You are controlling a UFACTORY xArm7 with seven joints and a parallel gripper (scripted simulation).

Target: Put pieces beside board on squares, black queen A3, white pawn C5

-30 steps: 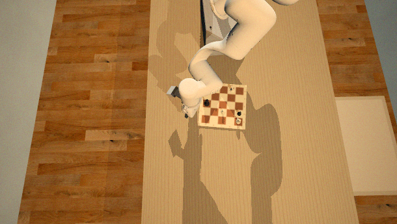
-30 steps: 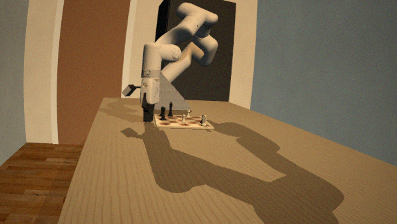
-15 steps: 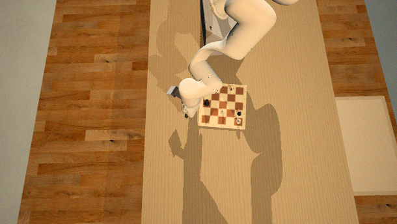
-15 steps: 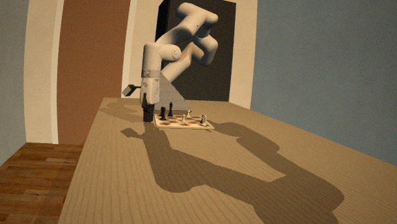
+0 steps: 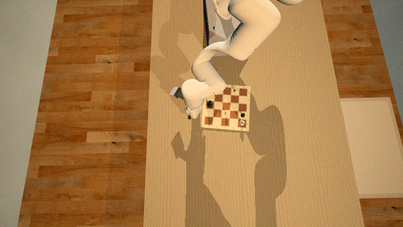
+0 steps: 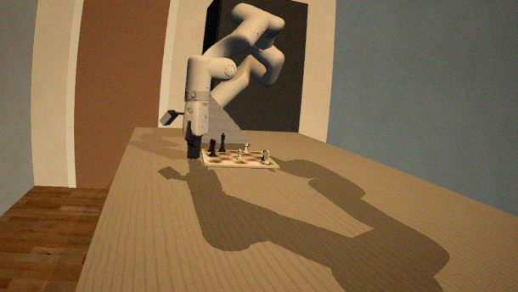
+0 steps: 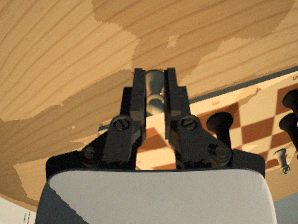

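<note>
The chessboard lies 30 mm behind my hand, 140 mm to the left of it and 20 mm below it. From my hand the other things lie so: black pawn: 10 mm ahead, 220 mm to the left, 10 mm below.
</note>
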